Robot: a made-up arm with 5 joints.
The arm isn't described. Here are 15 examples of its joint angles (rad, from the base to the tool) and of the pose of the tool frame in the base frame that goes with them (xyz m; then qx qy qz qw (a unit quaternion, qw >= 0)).
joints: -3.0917 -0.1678 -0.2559 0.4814 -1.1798
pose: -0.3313 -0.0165 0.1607 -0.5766 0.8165 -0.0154 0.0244
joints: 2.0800 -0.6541 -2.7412 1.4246 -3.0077
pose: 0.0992 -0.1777 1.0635 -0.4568 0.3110 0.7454 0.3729
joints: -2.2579 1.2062 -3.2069 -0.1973 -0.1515
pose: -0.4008 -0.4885 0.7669 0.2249 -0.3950 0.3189 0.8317
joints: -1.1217 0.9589 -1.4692 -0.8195 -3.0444
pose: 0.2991 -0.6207 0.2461 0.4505 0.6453 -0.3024 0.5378
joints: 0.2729 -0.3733 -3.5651 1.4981 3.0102
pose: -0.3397 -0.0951 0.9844 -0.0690 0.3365 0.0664 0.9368
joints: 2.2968 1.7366 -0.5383 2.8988 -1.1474
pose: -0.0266 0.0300 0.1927 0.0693 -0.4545 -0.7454 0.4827
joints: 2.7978 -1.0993 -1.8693 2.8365 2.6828
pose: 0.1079 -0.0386 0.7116 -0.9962 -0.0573 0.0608 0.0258
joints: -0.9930 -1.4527 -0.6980 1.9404 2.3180
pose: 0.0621 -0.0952 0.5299 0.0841 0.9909 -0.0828 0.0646
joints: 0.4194 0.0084 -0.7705 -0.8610 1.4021
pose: 0.4595 0.2049 0.5315 -0.6069 0.3248 -0.4448 0.5730
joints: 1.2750 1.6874 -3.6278 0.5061 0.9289
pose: 0.2187 0.7178 0.5180 -0.7424 -0.1298 -0.2970 0.5863
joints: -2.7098 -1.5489 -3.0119 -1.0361 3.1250
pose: 0.5934 0.2734 0.1498 -0.9181 -0.2094 -0.3292 0.0693
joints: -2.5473 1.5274 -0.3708 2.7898 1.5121
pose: -0.0292 -0.0197 0.2472 -0.1735 -0.3511 0.7996 0.4553
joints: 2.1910 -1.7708 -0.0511 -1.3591 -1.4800
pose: 0.0614 -0.0860 0.6171 -0.0052 0.0190 -0.9373 0.3480
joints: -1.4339 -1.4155 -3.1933 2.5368 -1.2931
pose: -0.0763 0.5536 0.5454 0.5084 -0.0359 0.1771 0.8420
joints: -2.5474 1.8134 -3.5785 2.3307 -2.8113
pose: -0.5114 -0.3455 0.1358 -0.9519 -0.1263 -0.2498 0.1244
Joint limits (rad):
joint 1: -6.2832..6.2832
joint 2: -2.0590..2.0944
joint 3: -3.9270..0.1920
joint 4: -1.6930..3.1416
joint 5: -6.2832..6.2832
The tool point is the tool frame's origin. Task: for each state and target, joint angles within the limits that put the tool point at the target. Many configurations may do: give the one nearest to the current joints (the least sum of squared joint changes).
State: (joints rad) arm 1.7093 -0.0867 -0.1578 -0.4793 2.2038
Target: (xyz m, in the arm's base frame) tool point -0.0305 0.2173 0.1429
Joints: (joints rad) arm 1.7102 0.3050 0.1920 -0.9576 2.2038
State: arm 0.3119 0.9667 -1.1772 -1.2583 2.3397
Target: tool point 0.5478 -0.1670 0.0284
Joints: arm -0.2959 1.2444 -1.2586 -1.0251 2.3397
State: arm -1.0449 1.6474 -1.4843 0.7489 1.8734
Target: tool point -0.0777 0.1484 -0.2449
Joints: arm -1.0885 2.0626 -1.1541 0.8443 1.8734
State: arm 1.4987 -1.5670 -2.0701 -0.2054 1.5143
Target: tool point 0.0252 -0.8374 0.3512
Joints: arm 1.6009 -1.8042 -2.4406 0.0382 1.5143
